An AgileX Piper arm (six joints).
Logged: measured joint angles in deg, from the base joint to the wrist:
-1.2 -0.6 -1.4 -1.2 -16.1 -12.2
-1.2 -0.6 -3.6 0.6 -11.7 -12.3
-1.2 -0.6 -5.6 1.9 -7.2 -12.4
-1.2 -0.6 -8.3 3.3 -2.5 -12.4
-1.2 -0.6 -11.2 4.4 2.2 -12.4
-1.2 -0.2 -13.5 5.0 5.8 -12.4
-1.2 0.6 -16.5 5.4 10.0 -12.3
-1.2 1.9 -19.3 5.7 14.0 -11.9
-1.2 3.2 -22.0 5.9 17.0 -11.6
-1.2 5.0 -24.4 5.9 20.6 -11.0
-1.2 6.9 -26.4 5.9 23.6 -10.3
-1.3 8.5 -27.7 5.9 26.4 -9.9
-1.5 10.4 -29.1 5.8 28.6 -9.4
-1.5 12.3 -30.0 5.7 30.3 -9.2
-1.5 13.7 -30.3 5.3 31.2 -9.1
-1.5 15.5 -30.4 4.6 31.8 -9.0
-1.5 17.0 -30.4 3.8 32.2 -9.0
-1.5 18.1 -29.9 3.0 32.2 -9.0
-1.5 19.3 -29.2 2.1 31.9 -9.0
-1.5 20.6 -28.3 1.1 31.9 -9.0
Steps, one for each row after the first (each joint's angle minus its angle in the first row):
0.0 0.0 -2.2 1.8 4.4 -0.1
0.0 0.0 -4.2 3.1 8.9 -0.2
0.0 0.0 -6.9 4.5 13.6 -0.2
0.0 0.0 -9.8 5.6 18.3 -0.2
0.0 0.4 -12.1 6.2 21.9 -0.2
0.0 1.2 -15.1 6.6 26.1 -0.1
0.0 2.5 -17.9 6.9 30.1 0.3
0.0 3.8 -20.6 7.1 33.1 0.6
0.0 5.6 -23.0 7.1 36.7 1.2
0.0 7.5 -25.0 7.1 39.7 1.9
-0.1 9.1 -26.3 7.1 42.5 2.3
-0.3 11.0 -27.7 7.0 44.7 2.8
-0.3 12.9 -28.6 6.9 46.4 3.0
-0.3 14.3 -28.9 6.5 47.3 3.1
-0.3 16.1 -29.0 5.8 47.9 3.2
-0.3 17.6 -29.0 5.0 48.3 3.2
-0.3 18.7 -28.5 4.2 48.3 3.2
-0.3 19.9 -27.8 3.3 48.0 3.2
-0.3 21.2 -26.9 2.3 48.0 3.2

